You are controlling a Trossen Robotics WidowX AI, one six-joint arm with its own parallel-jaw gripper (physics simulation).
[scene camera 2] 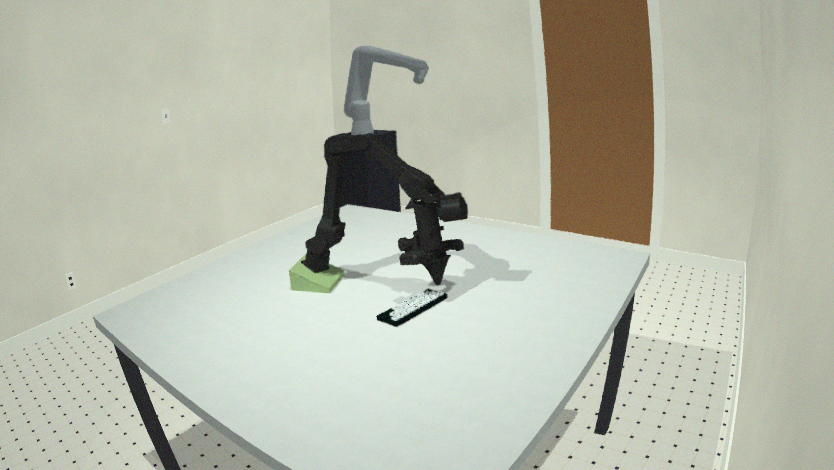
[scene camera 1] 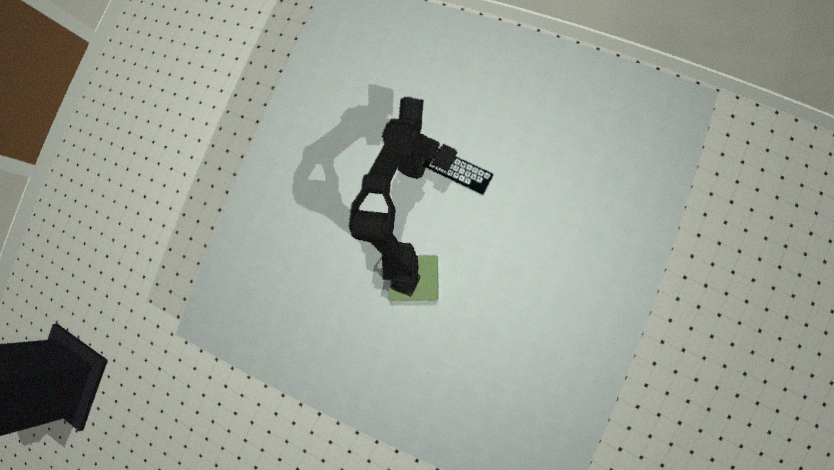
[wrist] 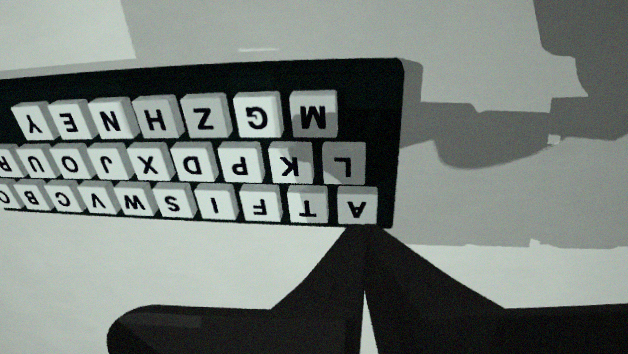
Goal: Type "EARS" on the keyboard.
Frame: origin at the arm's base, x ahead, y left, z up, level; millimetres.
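Seen in the pictures: gripper, between the fingertips: (scene camera 2: 438, 284) (scene camera 1: 431, 150) (wrist: 361, 237); arm's base, origin of its link: (scene camera 2: 315, 265) (scene camera 1: 405, 282).
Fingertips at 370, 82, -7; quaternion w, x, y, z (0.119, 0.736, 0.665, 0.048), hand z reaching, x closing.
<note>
Pixels of each thing's middle, then the offset from my fingertips to it, as dx, dy, dz. Level surfaces: height alone.
- black keyboard, middle of its body: (wrist: 149, 153) (scene camera 2: 412, 306) (scene camera 1: 457, 169) -19, -85, -29
- S key, middle of its body: (wrist: 175, 200) +0, -77, -23
- E key, middle of its body: (wrist: 73, 119) -40, -107, -23
- R key, middle of its body: (wrist: 8, 160) -24, -155, -23
- pale table, height of its surface: dz -38
The black keyboard (scene camera 1: 479, 185) (scene camera 2: 386, 318) (wrist: 372, 95) lies on the table, its white keys upside down in the wrist view. There the A key (wrist: 356, 209) is at the right end of the lowest row, the S key (wrist: 172, 204) farther left in it. The E key (wrist: 69, 120) is in the top row, and the R key (wrist: 6, 164) is cut by the left edge. My gripper (scene camera 2: 437, 283) (wrist: 361, 237) is shut and empty, pointing down. Its tips show at the A key's lower edge and look slightly above the keyboard's end in scene camera 2.
My arm's base stands on a green wedge block (scene camera 1: 428, 283) (scene camera 2: 312, 283) on the pale table (scene camera 1: 525, 350) (scene camera 2: 408, 397). A grey arm (scene camera 2: 357, 81) on a dark stand (scene camera 2: 373, 180) (scene camera 1: 46, 379) is beyond the table. My arm covers part of the keyboard in scene camera 1.
</note>
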